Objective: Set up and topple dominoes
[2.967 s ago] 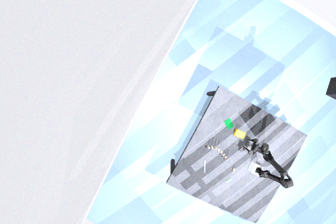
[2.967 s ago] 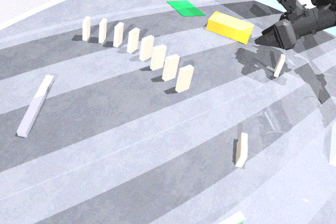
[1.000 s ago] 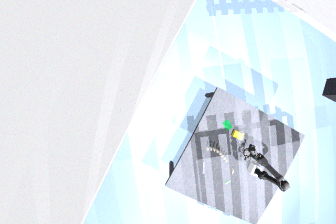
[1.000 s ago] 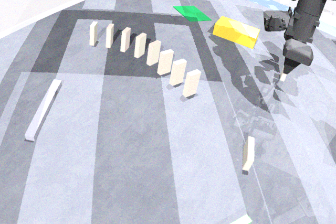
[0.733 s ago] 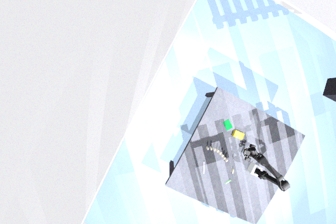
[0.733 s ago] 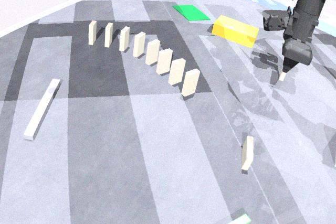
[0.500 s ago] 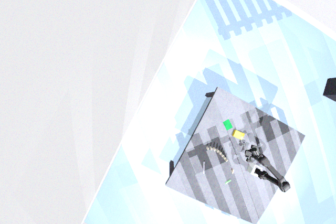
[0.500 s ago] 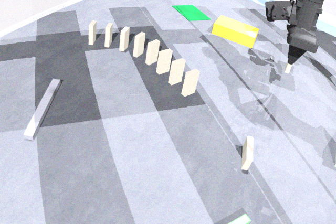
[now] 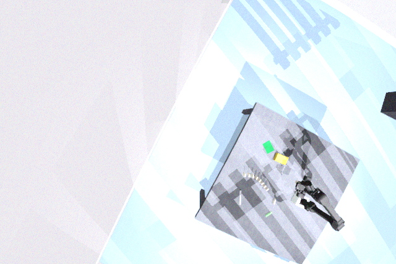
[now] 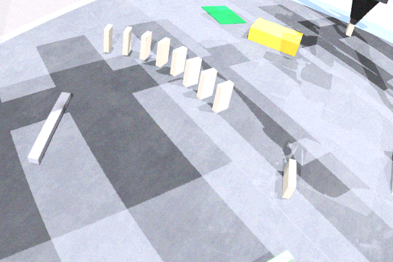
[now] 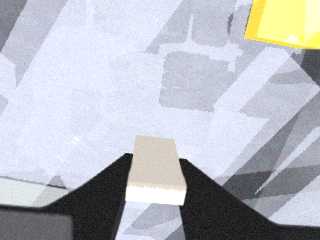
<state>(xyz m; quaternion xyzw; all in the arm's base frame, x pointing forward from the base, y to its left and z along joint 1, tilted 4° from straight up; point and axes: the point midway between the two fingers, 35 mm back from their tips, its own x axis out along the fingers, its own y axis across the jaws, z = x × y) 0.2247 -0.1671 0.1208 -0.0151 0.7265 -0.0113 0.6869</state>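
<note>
Right now my gripper tip is 360 mm short of the white flat bar, 360 mm to the right of it and 150 mm above it. Round my gripper tip: yellow block: 140 mm ahead, 140 mm to the right, 140 mm below; then pale green piece: 20 mm ahead, 430 mm to the left, 150 mm below; then green patch: 300 mm ahead, 200 mm to the right, 160 mm below.
</note>
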